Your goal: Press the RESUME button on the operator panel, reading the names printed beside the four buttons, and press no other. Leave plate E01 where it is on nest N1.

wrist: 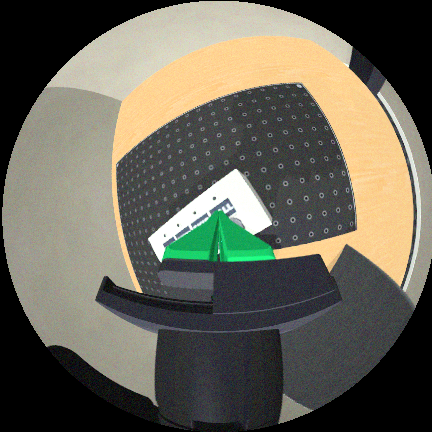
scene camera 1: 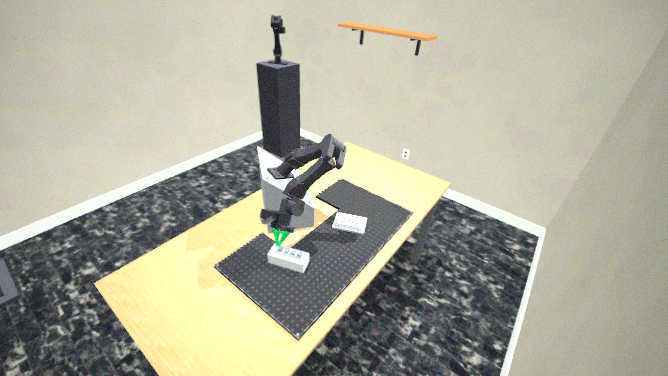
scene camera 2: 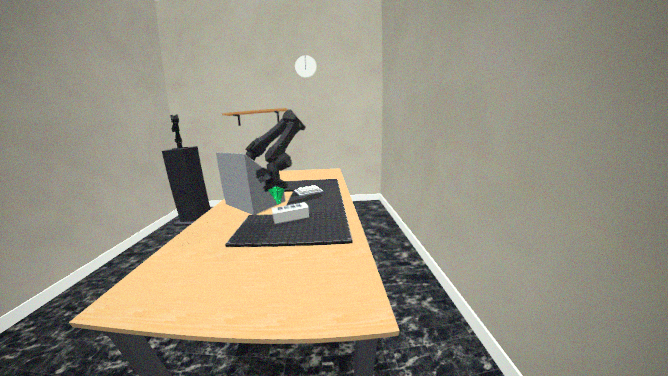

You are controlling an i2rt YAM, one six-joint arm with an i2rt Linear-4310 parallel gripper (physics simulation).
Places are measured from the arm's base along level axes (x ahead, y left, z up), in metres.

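Pixels of known places: gripper, fingertip midpoint: [wrist: 218,215] [scene camera 1: 277,246] [scene camera 2: 278,203]; arm's base at its link origin: [scene camera 1: 280,173] [scene camera 2: 245,164].
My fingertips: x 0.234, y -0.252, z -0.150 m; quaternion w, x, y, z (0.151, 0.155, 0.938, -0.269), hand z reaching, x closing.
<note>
Ahead of a thing's pixels: the offset from my fingertips to its top centre. Level surfaces: height alone.
The white operator panel @(dx +0.046, dy +0.016, dz -0.024 m) [scene camera 1: 288,264] [scene camera 2: 291,215] [wrist: 256,200] lies on the black mat, with four small grey buttons and dark name labels along its top. My gripper [scene camera 1: 279,244] [scene camera 2: 278,202] [wrist: 218,215] is shut and empty, green tips pointing down at the panel's end nearer the grey base. Whether the tips touch it, I cannot tell. In the wrist view the fingers hide most buttons and part of the labels; one grey button @(dx -0.002, dy +0.017, dz -0.024 m) [wrist: 236,222] shows beside them. The names are not clearly readable. White plate E01 @(dx +0.105, dy +0.399, dz -0.053 m) [scene camera 1: 350,223] [scene camera 2: 308,190] sits apart, farther along the mat; nest N1 is not distinct under it.
The perforated black mat @(dz -0.079 m) [scene camera 1: 320,295] [scene camera 2: 320,235] [wrist: 310,160] lies on the wooden table @(dz -0.092 m) [scene camera 1: 175,300] [scene camera 2: 240,285] [wrist: 380,175]. The arm's grey base block [scene camera 1: 285,202] [scene camera 2: 235,180] stands close behind the panel. A dark pillar [scene camera 1: 278,105] [scene camera 2: 186,180] with a small arm stands beyond the table.
</note>
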